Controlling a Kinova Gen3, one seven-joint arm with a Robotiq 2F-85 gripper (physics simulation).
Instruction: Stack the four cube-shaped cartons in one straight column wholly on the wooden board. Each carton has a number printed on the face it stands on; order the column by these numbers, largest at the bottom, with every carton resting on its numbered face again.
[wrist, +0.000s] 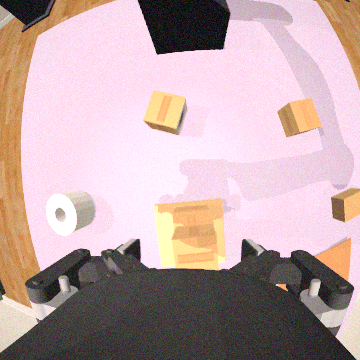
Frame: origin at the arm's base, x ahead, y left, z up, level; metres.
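Seen in the pictures: gripper, fingertip midpoint: (190, 251).
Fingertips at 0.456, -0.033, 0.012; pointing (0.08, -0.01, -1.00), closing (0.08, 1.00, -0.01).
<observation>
A point is followed by its place in that frame, as x, y, z.
One carton (195, 250) @[0.484, -0.030, -0.055] sits on the wooden board (161, 250) @[0.528, -0.095, -0.163] at the lower middle; shadow falls across both, and the carton's near part is hidden by the gripper body. My gripper (190, 251) @[0.456, -0.033, 0.012] is open and empty, its fingertips wide apart on either side of the carton in the view, with none touching it. A second carton (166, 111) @[0.293, -0.059, -0.121] stands on the pink surface above the board, a tape strip on its top. A third carton (301, 117) @[0.312, 0.169, -0.121] stands at the upper right. A fourth carton (346, 204) @[0.476, 0.280, -0.132] is cut off by the right edge. No printed numbers are readable.
A white paper roll (75, 212) @[0.440, -0.230, -0.110] lies left of the board. A large black block (185, 25) @[0.138, -0.012, -0.095] stands at the top middle, and another dark object (27, 10) is at the top left. An orange area (337, 262) @[0.624, 0.305, -0.162] shows at the lower right. Wooden floor (11, 150) borders the pink surface.
</observation>
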